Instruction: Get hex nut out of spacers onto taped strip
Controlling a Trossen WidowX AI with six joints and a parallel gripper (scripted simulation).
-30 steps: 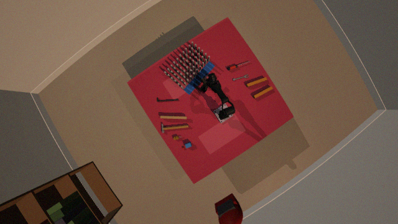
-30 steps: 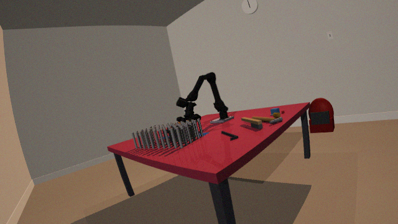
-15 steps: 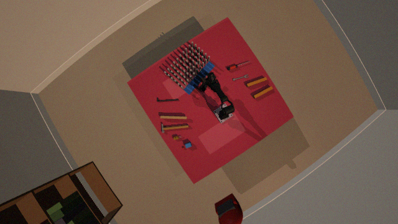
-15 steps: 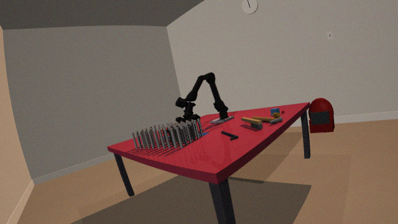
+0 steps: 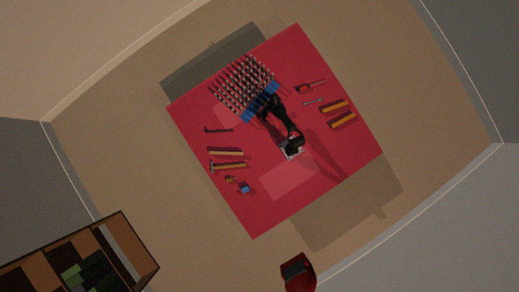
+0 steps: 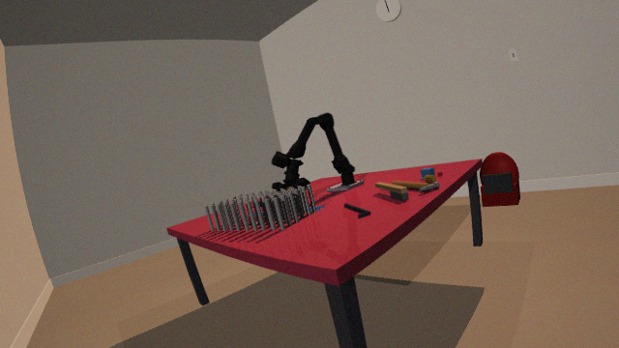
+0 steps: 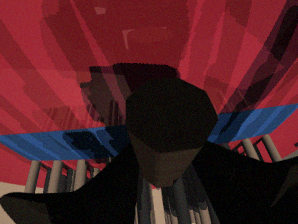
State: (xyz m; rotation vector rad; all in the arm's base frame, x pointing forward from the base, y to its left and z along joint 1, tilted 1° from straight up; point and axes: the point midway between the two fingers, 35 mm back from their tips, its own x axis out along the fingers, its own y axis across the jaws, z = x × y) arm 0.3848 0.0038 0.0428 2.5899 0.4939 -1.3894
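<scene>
My gripper tip is now 5 cm short of the blue taped strip, 3 cm above it and 2 cm to the right of it. From my gripper tip the other things lie so: yellow item 51 cm to the left, 39 cm behind, 1 cm below; then wrench 36 cm to the right, 15 cm behind, 3 cm below; then blue cube 51 cm behind, 44 cm to the left, 1 cm below.
</scene>
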